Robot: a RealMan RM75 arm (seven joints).
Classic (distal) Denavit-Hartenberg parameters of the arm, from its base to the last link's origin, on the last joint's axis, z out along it. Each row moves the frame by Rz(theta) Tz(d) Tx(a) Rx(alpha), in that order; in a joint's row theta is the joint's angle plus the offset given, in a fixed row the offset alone. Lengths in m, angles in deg.
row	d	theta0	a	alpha
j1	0.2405	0	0	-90
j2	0	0	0	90
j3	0.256	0	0	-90
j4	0	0	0	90
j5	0.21	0	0	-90
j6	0	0	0	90
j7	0.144	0	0	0
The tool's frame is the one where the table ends.
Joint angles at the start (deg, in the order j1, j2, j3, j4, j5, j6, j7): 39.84 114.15 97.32 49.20 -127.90 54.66 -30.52
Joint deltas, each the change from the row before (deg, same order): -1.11 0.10 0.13 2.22 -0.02 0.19 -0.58; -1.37 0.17 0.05 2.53 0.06 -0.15 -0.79; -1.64 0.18 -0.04 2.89 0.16 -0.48 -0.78; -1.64 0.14 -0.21 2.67 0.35 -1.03 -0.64; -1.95 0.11 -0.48 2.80 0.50 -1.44 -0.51
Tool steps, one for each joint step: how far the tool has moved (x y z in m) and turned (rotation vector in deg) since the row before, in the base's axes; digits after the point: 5 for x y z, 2 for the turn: -0.00256 -0.00104 0.00341 0.60 0.22 1.31; -0.00273 -0.00127 0.00372 0.94 0.25 1.61; -0.00297 -0.00143 0.00459 1.37 0.35 1.75; -0.00265 -0.00103 0.00467 1.75 0.46 1.58; -0.00185 -0.00187 0.00484 2.04 0.56 1.45
